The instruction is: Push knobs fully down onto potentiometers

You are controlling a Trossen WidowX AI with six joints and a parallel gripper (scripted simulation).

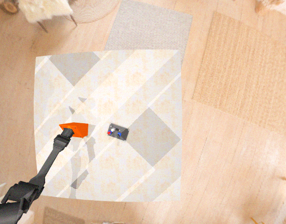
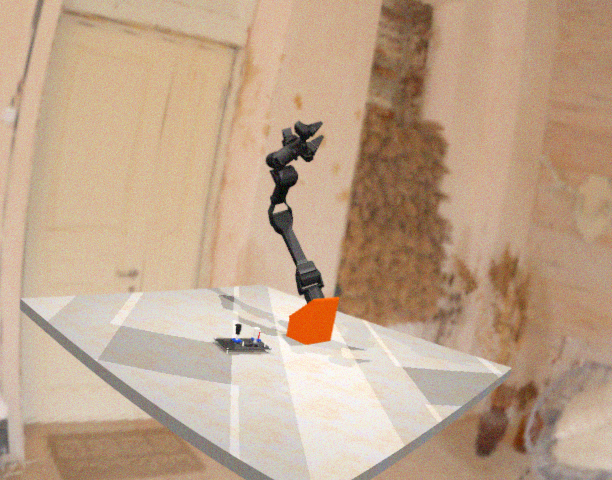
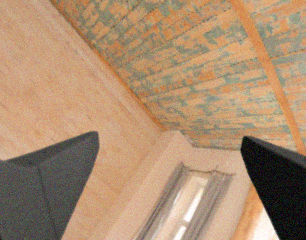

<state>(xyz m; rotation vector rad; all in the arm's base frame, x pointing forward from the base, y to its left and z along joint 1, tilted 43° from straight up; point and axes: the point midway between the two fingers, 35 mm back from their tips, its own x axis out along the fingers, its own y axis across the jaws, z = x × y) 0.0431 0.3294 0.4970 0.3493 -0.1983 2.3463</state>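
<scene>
My gripper tip is now 68 cm above the white knob, 26 cm short of it and 13 cm to the right of it. Round my gripper tip: black knob (67 cm below, 31 cm ahead, 9 cm to the left); then blue potentiometer (69 cm below, 31 cm ahead, 9 cm to the left).
</scene>
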